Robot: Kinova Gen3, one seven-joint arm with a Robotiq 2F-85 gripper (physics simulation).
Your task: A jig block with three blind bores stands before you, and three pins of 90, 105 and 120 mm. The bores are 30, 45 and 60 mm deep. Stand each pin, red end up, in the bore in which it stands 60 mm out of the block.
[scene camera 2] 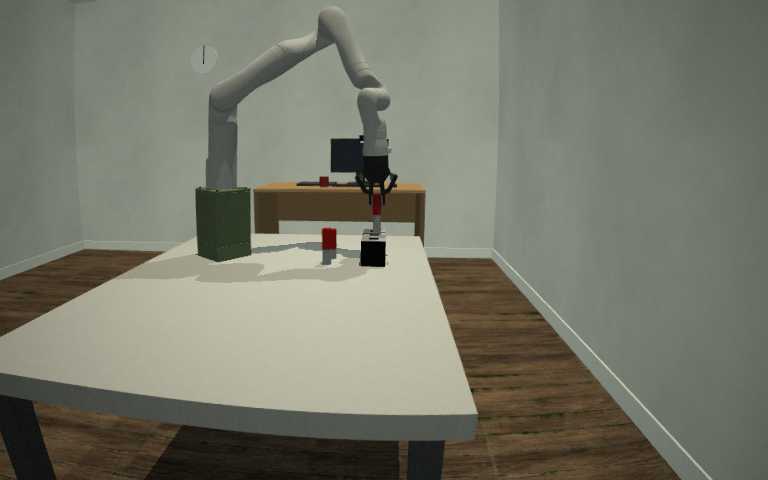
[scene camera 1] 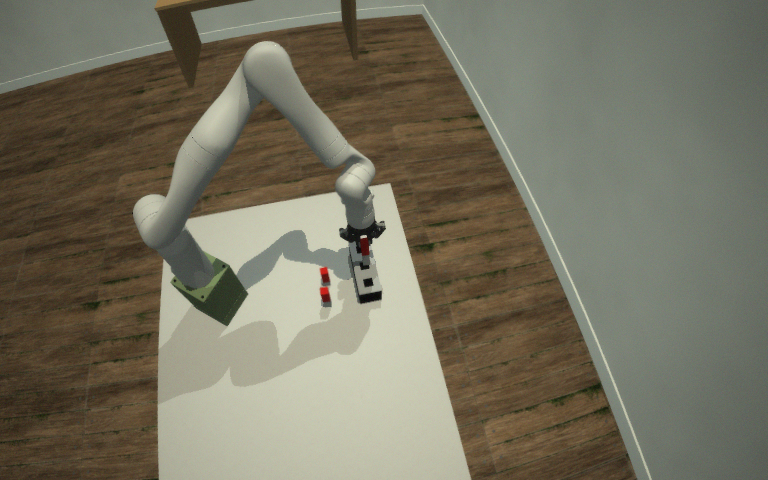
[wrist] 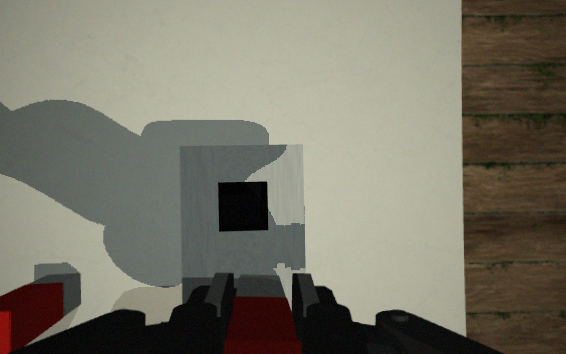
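The light grey jig block stands near the table's right side, its three square bores in a row. My gripper is shut on the red upper part of a pin. That pin is upright, red end up, its grey lower end at about the block's top by the middle bore; whether it is inside is unclear. The far bore and the near bore look empty. Two other pins stand red end up left of the block, nearly in line in scene camera 2.
The white table has its right edge a short way right of the block. The green robot base stands at the left, beyond the two standing pins. A wooden desk stands behind the table.
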